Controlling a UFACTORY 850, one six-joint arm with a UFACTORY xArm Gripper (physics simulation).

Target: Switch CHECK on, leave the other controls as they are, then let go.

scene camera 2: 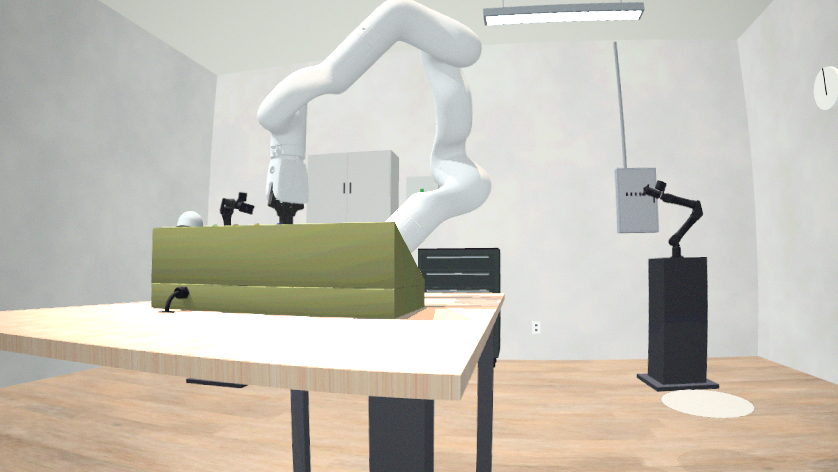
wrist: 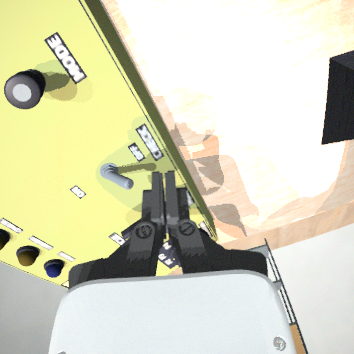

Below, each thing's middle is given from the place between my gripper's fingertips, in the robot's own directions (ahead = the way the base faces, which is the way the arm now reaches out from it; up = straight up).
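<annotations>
The yellow-green control box (scene camera 2: 354, 270) is 7 cm below my hand and 7 cm to the left of it, and it's 17 cm ahead of my hand.
</annotations>
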